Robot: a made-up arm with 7 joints.
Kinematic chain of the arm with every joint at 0, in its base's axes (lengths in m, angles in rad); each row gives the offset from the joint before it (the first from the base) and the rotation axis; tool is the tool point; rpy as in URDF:
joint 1: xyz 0.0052 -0.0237 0.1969 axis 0 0.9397 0.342
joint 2: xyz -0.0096 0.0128 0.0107 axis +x
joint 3: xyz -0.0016 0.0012 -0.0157 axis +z
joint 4: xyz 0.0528 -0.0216 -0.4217 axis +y
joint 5: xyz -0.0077 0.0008 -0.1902 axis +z
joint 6: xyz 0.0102 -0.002 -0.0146 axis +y
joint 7: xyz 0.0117 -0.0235 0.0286 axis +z
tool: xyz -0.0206 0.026 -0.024 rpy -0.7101 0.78 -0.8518
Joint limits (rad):
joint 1: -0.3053..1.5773
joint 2: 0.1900..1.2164
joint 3: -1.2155..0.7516
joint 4: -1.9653..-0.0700
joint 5: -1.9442..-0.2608
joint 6: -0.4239..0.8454
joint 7: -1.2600..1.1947
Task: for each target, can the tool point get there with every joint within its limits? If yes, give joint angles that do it. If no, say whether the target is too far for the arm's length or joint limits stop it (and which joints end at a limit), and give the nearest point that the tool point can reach.
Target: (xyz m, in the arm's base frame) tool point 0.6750 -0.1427 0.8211
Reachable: no: too far | nearest point 0.2563 0.3073 0.2548 | short by 0.836 m
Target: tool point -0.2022 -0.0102 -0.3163
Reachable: yes | joints 0.6198 0.4003 -0.9359 -1.1521 -0.4512 0.6301 -0.3521
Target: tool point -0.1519 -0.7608 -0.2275
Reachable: no: too far | nearest point -0.2563 -0.2429 -0.1428 | short by 0.535 m
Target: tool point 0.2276 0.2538 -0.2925
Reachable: yes | joints -0.1004 0.6140 -0.3008 -0.8089 -1.2855 0.1079 0.0142
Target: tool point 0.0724 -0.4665 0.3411
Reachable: no: joint limits stop it (at a limit: joint 1, joint 2, joint 3, joint 4, joint 7) | nearest point -0.2845 -0.2781 0.0782 | short by 0.482 m
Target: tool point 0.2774 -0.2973 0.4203
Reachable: no: joint limits stop it (at a limit: joint 1, joint 2, joint 4, joint 5, joint 6, joint 7) | nearest point 0.2871 -0.1046 -0.0694 | short by 0.526 m
